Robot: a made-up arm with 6 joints.
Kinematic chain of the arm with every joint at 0, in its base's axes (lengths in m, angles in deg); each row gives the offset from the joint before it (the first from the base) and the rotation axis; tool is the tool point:
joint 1: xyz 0 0 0.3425 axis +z
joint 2: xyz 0.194 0 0 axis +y
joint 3: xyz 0 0 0.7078 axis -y
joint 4: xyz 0 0 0.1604 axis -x
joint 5: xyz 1.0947 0 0 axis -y
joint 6: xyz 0.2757 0 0 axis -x
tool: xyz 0 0 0
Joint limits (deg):
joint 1: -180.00..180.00
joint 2: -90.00..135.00
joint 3: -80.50..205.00
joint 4: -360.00..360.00
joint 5: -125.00..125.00
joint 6: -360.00..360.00
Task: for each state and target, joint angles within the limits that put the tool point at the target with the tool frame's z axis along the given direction. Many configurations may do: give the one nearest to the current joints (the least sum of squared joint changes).
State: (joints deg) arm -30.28 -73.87 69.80 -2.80 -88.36 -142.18
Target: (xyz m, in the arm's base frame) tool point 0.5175 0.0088 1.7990 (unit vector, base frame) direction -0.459 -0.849 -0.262
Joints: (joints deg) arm 5.25 -22.48 36.43 8.65 -111.58 -122.56
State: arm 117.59 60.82 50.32 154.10 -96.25 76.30
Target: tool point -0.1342 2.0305 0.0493 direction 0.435 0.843 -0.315
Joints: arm 92.12 97.17 65.19 192.39 -94.39 29.46
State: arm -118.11 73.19 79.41 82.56 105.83 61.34
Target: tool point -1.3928 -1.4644 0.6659 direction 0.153 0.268 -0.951
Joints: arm -141.26 78.01 81.05 99.12 83.86 70.18
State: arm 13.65 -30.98 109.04 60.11 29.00 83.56
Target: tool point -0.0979 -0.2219 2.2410 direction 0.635 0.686 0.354
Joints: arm 35.63 14.94 124.57 82.10 -26.84 86.73
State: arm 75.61 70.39 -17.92 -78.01 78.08 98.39
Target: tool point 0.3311 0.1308 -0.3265 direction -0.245 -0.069 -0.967
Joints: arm 69.31 65.86 -68.50 -73.05 87.82 142.91
